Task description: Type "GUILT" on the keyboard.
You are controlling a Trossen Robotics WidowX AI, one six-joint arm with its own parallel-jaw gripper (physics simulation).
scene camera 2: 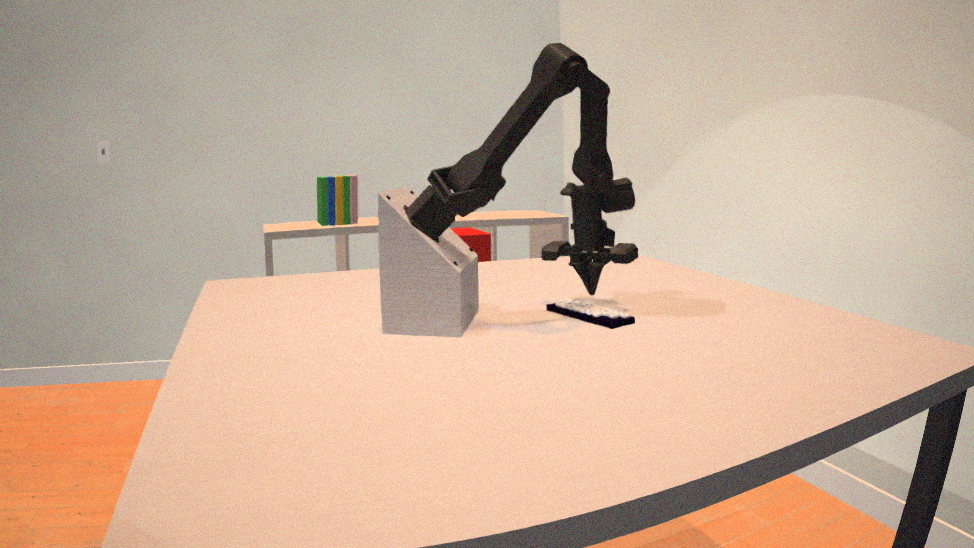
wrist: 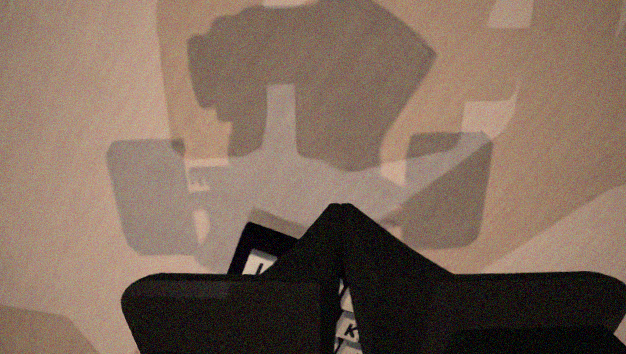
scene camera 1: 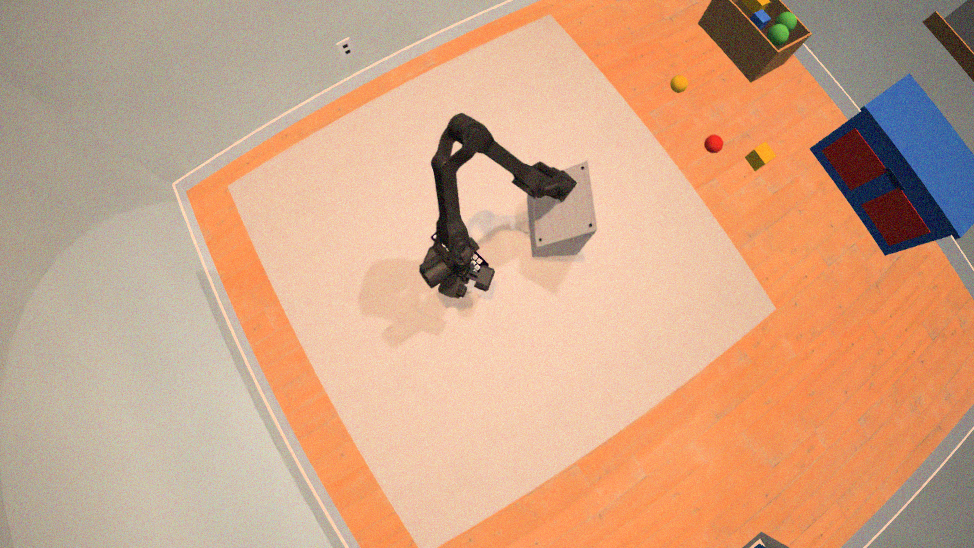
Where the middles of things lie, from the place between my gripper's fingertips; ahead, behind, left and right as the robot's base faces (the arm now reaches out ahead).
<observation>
I see the black keyboard [scene camera 2: 611, 319] 6 cm behind my hand, 5 cm to the right of it and 2 cm below it.
</observation>
